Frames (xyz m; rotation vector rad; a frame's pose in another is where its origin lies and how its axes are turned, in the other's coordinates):
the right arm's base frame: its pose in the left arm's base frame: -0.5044 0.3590 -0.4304 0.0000 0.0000 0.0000
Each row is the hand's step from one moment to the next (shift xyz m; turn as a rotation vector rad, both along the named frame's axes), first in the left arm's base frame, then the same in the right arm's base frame.
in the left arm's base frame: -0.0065 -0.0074 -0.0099 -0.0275 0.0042 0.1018
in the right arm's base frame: -0.0065 -0.0074 -0.0099 -0.0275 0.0042 0.1018
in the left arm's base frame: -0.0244 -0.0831 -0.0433 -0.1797 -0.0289 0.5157
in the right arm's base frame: -0.0244 -0.0831 -0.0433 -0.1797 -0.0289 0.5157
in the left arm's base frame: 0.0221 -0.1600 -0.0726 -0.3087 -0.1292 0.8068
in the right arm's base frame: 0.0221 -0.1600 -0.0726 -0.3087 -0.1292 0.8068
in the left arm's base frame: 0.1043 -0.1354 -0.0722 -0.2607 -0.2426 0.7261
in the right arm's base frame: 0.1043 -0.1354 -0.0722 -0.2607 -0.2426 0.7261
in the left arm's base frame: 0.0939 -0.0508 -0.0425 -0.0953 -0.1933 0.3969
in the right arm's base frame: 0.0939 -0.0508 -0.0425 -0.0953 -0.1933 0.3969
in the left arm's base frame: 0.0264 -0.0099 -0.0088 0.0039 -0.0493 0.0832
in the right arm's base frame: 0.0264 -0.0099 -0.0088 0.0039 -0.0493 0.0832
